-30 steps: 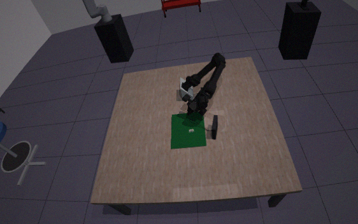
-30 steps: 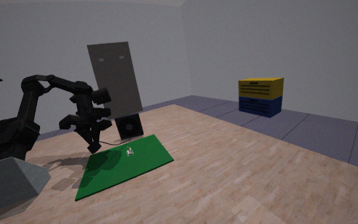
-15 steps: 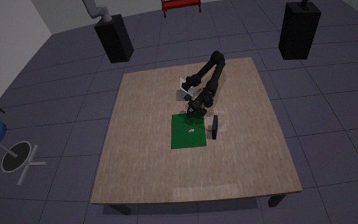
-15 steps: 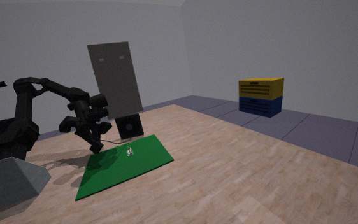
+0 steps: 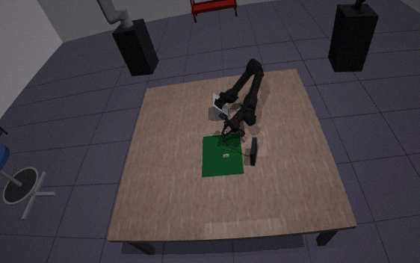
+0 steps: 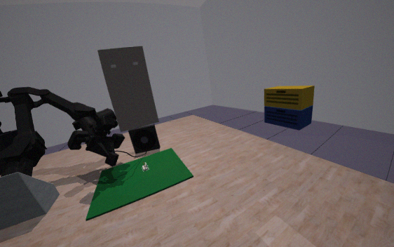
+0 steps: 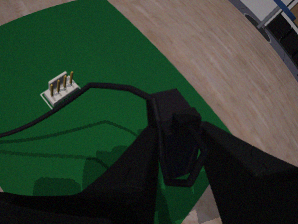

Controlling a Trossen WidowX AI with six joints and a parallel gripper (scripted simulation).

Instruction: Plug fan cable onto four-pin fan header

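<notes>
Right now the green board is 11 cm below my gripper tip, 7 cm ahead of it and 1 cm to the right of it. From my gripper tip the other things lie so: black fan 17 cm to the left, 10 cm ahead, 3 cm below; then black plug 1 cm below.
</notes>
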